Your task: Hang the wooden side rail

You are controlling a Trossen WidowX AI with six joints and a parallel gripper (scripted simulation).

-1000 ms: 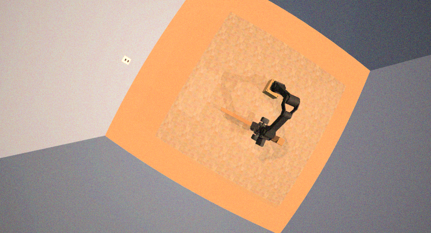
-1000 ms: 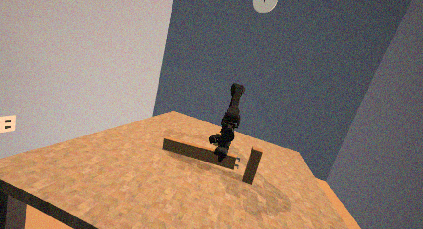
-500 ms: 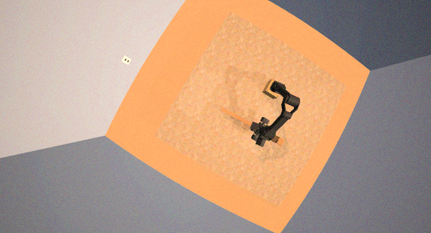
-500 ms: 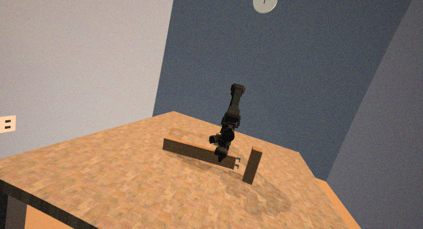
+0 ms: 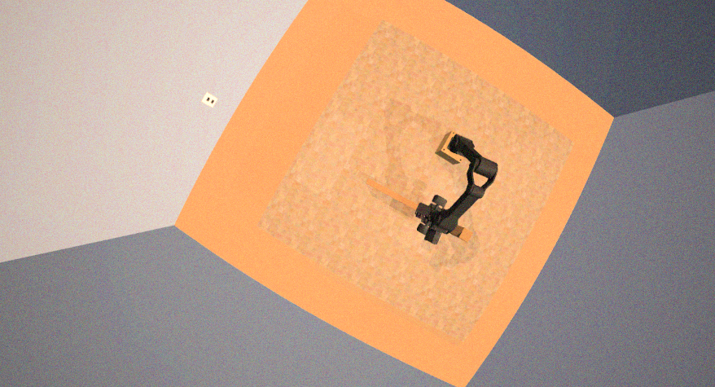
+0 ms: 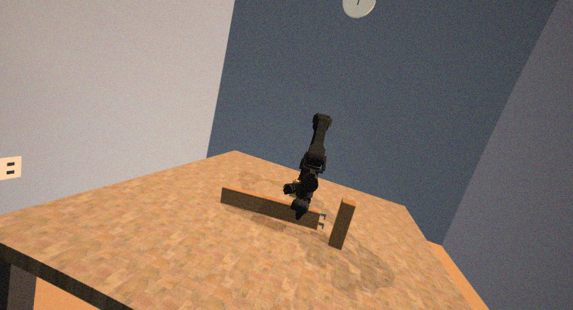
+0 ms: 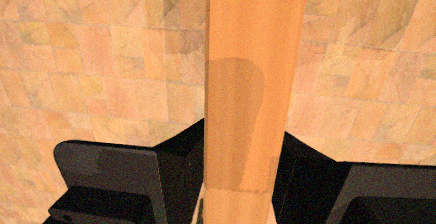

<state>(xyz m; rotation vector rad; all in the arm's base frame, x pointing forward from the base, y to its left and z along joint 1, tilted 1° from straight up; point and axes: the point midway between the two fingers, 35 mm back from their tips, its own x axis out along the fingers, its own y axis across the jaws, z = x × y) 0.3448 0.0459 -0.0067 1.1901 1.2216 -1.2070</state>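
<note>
Right now my gripper tip is 160 mm to the right of the headboard post, 40 mm below it and 10 mm short of it.
</note>
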